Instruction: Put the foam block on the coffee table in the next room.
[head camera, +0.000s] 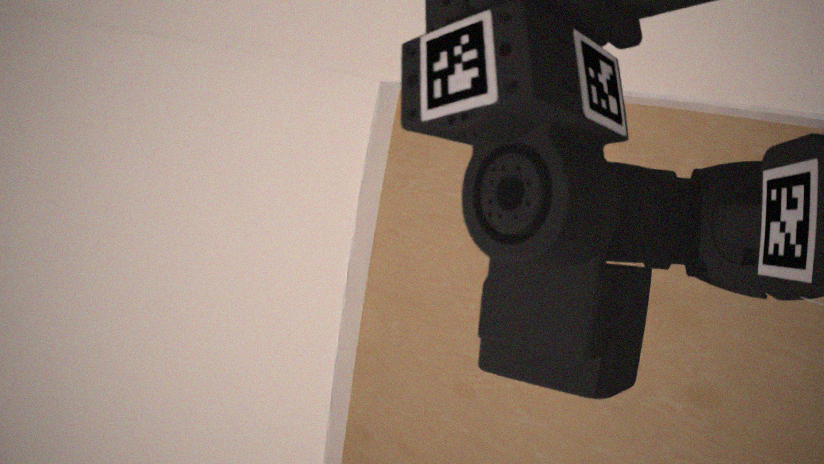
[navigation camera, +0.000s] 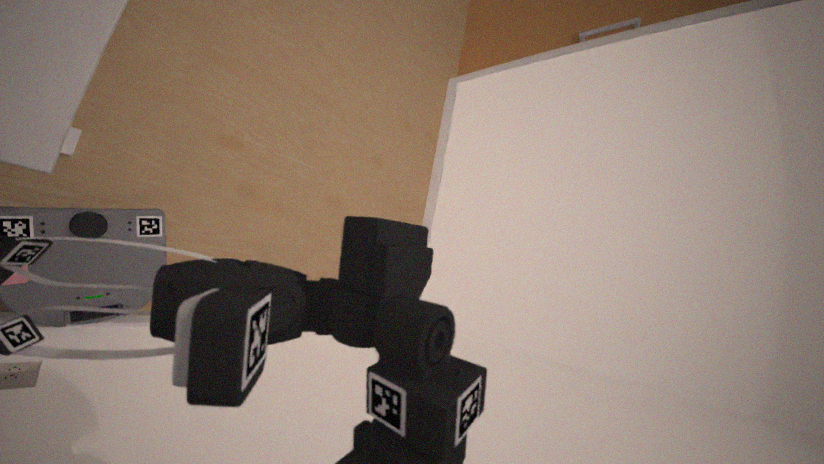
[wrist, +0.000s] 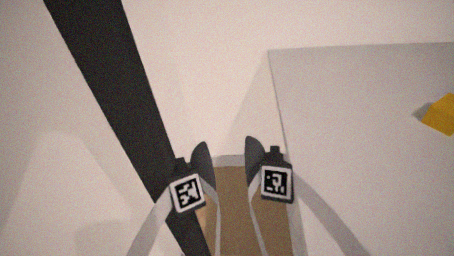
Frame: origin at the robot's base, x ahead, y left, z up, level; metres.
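Where they show: gripper, fingertip midpoint: (wrist: 227, 156); robot's base at its link origin: (navigation camera: 89, 224).
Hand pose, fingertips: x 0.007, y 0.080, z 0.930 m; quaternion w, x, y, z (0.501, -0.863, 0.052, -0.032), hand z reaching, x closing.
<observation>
Each offset is from my fingertips to the top centre of the thing. "*": to the spot under its first point. Level surfaces: height alone.
A yellow block @[* 0.479 m ahead, 0.133 m left, 0.174 m down] (wrist: 441, 115), which looks like the foam block, lies on a pale grey table top @[0.209 m down] (wrist: 360, 150) at the right edge of the wrist view, partly cut off. The table top also shows in the navigation view (navigation camera: 51, 63), at the upper left. My gripper (wrist: 227, 156) (navigation camera: 5, 292) is partly open, with a gap between its fingertips and nothing held. It is to the left of the block and apart from it, beside the table's edge. In the head view the fingers are out of frame. No coffee table can be made out.
A pale wall (head camera: 172, 230) (navigation camera: 634, 230) with a grey baseboard (head camera: 357, 247) (navigation camera: 439, 161) stands close by the wrist. Wooden floor @[0.929 m down] (head camera: 415, 345) (navigation camera: 259, 115) lies below. My grey base (navigation camera: 103, 259) is at the left of the navigation view. A wall outlet @[0.269 m back, 0.042 m left, 0.472 m down] (navigation camera: 17, 374) is below it.
</observation>
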